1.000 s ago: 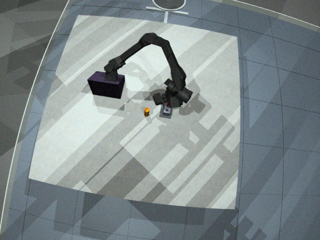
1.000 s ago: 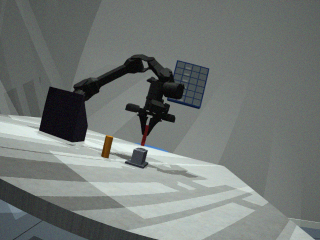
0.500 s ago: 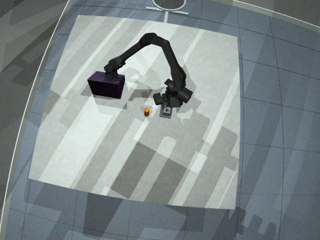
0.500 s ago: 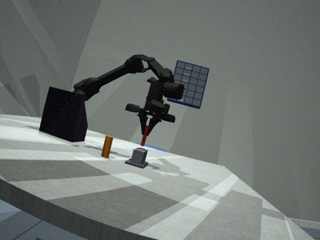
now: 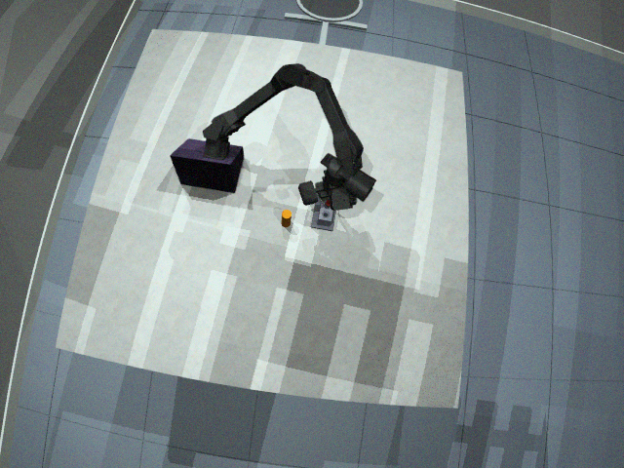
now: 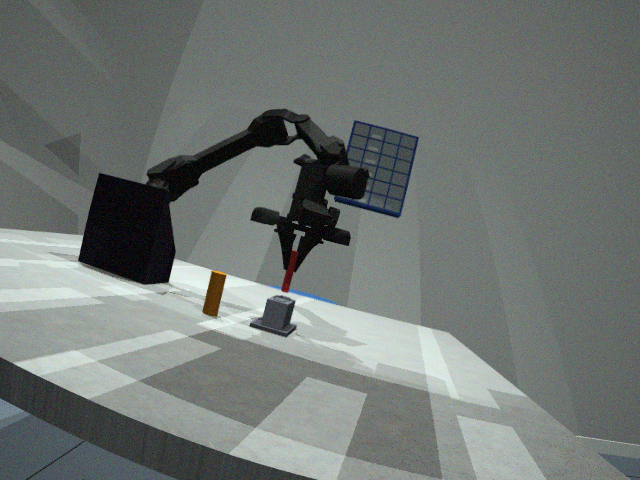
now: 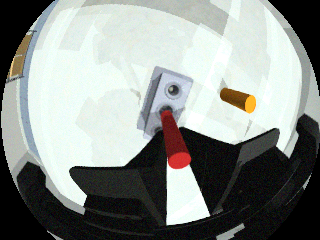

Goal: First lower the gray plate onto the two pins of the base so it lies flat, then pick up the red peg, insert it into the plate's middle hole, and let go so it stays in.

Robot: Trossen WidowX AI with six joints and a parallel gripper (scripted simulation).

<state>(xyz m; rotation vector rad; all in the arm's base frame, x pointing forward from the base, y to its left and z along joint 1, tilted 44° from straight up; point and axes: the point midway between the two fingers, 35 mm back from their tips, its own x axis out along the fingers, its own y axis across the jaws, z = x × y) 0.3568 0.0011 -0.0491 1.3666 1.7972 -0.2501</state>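
My gripper tip is now 7 cm above the gray plate. Round my gripper tip: base 11 cm below; then red peg right at my gripper tip; then orange cylinder 11 cm behind, 7 cm to the right, 7 cm below.
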